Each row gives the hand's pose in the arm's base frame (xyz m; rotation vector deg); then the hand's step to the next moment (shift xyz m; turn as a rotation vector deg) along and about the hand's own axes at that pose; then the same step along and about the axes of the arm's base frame.
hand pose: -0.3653 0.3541 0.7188 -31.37 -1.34 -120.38
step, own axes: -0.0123 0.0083 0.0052 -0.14 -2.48 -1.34
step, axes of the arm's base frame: 0.0143 0.0062 -0.0017 -2.43 1.21 -0.79
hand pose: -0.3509 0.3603 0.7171 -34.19 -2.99 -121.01
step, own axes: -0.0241 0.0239 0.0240 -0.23 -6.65 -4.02
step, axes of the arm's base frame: 0.0397 0.0108 0.0063 -6.74 3.03 -2.42
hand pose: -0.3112 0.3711 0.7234 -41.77 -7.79 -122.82
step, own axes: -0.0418 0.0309 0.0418 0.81 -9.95 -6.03
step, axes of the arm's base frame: 0.0620 0.0235 0.0070 -10.64 3.72 -3.00
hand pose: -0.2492 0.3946 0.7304 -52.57 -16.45 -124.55
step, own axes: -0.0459 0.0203 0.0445 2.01 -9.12 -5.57
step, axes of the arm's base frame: 0.0592 0.0316 -0.0013 -10.36 2.69 -1.91
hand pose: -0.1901 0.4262 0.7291 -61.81 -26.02 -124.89
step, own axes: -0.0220 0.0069 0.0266 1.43 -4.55 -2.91
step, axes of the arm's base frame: 0.0298 0.0187 -0.0015 -5.43 1.10 -0.69
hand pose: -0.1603 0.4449 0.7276 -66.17 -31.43 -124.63
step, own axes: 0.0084 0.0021 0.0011 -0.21 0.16 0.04
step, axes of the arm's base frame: -0.0016 -0.0035 0.0078 0.22 -0.03 -0.14
